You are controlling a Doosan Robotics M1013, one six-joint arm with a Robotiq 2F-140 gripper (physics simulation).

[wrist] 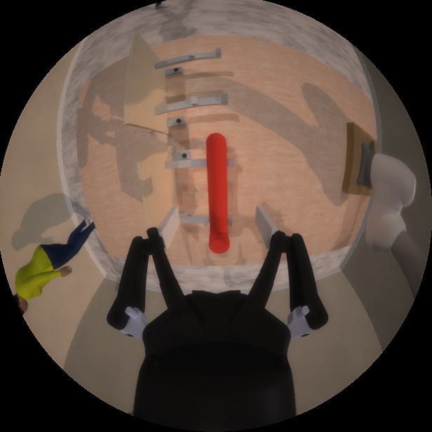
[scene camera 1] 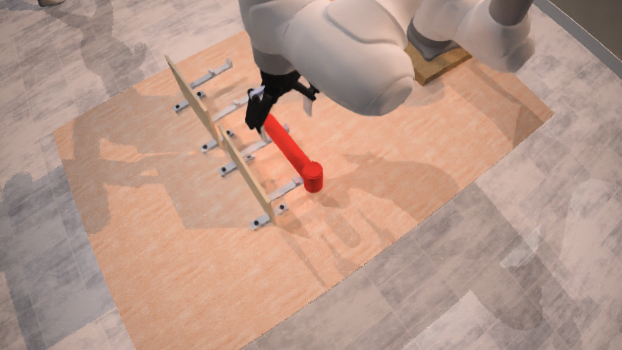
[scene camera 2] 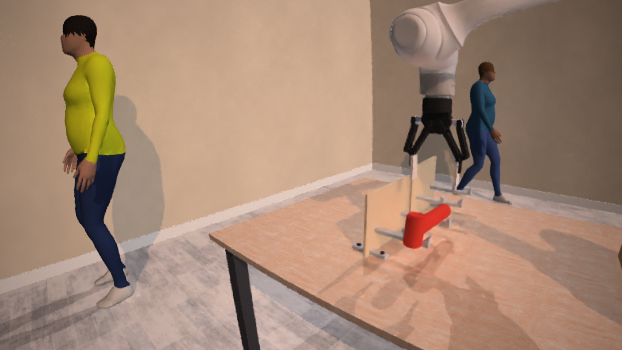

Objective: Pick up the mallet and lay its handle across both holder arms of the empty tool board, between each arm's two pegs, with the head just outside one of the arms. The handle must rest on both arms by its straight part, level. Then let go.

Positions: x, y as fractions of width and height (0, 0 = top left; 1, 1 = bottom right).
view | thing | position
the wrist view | my gripper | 0.50, 0.49
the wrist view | red mallet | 0.50, 0.33
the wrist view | tool board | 0.36, 0.39
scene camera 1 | my gripper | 0.46, 0.36
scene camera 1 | red mallet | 0.50, 0.49
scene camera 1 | tool board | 0.31, 0.28
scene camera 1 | tool board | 0.39, 0.46
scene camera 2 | my gripper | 0.70, 0.52
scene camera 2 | red mallet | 0.67, 0.64
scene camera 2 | tool board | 0.68, 0.54
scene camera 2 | tool board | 0.62, 0.60
